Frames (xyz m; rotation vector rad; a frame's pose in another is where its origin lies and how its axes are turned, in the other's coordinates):
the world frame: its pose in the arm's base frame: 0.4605 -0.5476 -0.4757 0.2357 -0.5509 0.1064
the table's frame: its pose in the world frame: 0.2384 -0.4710 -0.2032 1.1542 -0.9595 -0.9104
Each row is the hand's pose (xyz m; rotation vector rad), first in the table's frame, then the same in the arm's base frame.
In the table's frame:
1: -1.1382 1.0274 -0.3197 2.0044 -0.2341 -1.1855
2: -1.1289 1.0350 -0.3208 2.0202 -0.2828 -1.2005
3: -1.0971 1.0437 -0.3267 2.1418 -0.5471 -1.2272
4: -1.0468 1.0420 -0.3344 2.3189 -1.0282 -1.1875
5: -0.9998 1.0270 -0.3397 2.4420 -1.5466 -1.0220
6: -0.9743 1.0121 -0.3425 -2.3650 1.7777 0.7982
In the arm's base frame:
1: 0.2248 0.1486 0.3295 -2.0027 0.2899 -0.0428
2: 0.2256 0.1398 0.3378 -1.9627 0.2892 -0.0184
3: 0.2380 0.1118 0.3514 -1.7239 0.3124 0.0604
4: 0.2633 0.0682 0.3586 -1.3130 0.3787 0.1611
5: 0.2915 0.0278 0.3525 -0.8934 0.4747 0.2286
6: 0.3098 0.0064 0.3431 -0.6342 0.5509 0.2488

